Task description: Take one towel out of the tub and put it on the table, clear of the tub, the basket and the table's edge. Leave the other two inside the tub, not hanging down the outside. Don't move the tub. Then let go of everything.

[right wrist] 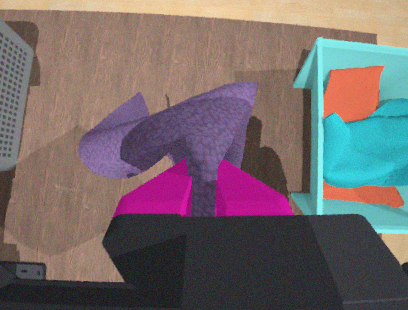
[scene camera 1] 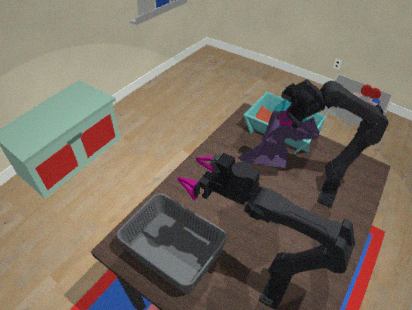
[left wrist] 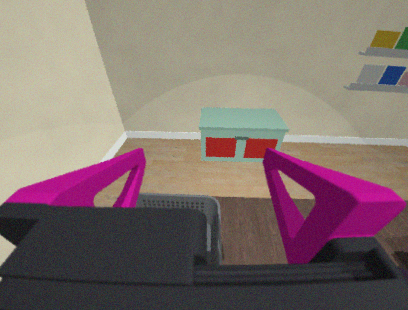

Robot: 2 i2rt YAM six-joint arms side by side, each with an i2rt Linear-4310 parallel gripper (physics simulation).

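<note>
The purple towel [scene camera 1: 274, 145] [right wrist: 200, 117] hangs from my right gripper [scene camera 1: 286, 119] [right wrist: 203, 154], which is shut on it. In the right wrist view the towel is over the table [scene camera 1: 300, 192] [right wrist: 65, 60], apart from the tub [scene camera 1: 256, 125] [right wrist: 318, 130]; whether its lower edge touches the table is unclear. The teal towel [right wrist: 367, 147] and the orange towel [scene camera 1: 263, 114] [right wrist: 353, 92] lie inside the tub, the teal partly over the orange; the tub's far part is cut off in the right wrist view. My left gripper [scene camera 1: 188, 170] [left wrist: 204, 154] is open and empty, raised above the table.
The grey basket [scene camera 1: 150, 266] [left wrist: 213, 205] [right wrist: 9, 100] stands at the near left of the table in scene camera 1. My left arm reaches across the table between basket and tub. The table's far edge runs behind the towel and tub in the right wrist view.
</note>
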